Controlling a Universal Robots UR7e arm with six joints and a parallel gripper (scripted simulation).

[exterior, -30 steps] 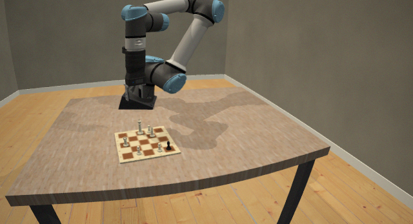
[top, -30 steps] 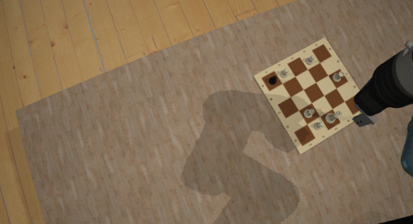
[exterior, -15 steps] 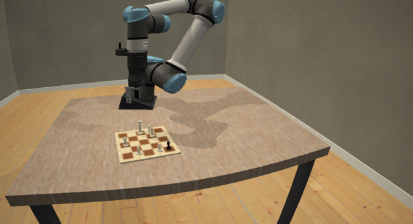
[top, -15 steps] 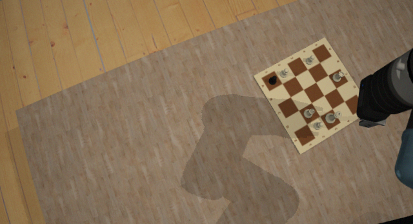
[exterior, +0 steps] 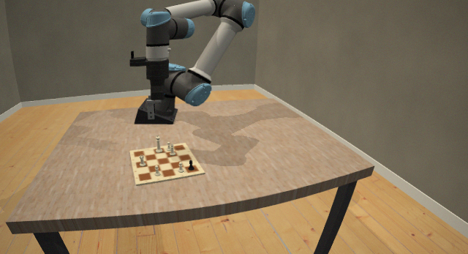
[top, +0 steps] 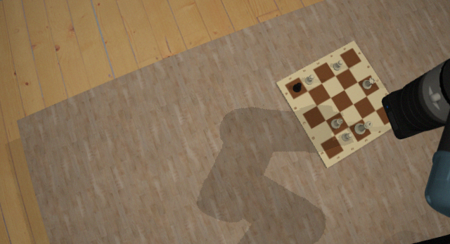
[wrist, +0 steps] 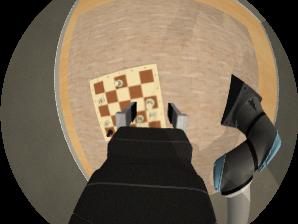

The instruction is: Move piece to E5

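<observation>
Right now my hand is 12 cm above the white chess piece, 2 cm to the right of it and 1 cm short of it. Round my hand: chessboard 15 cm below, 8 cm ahead, 4 cm to the left; black pawn 14 cm below, 13 cm to the left, 13 cm ahead.
</observation>
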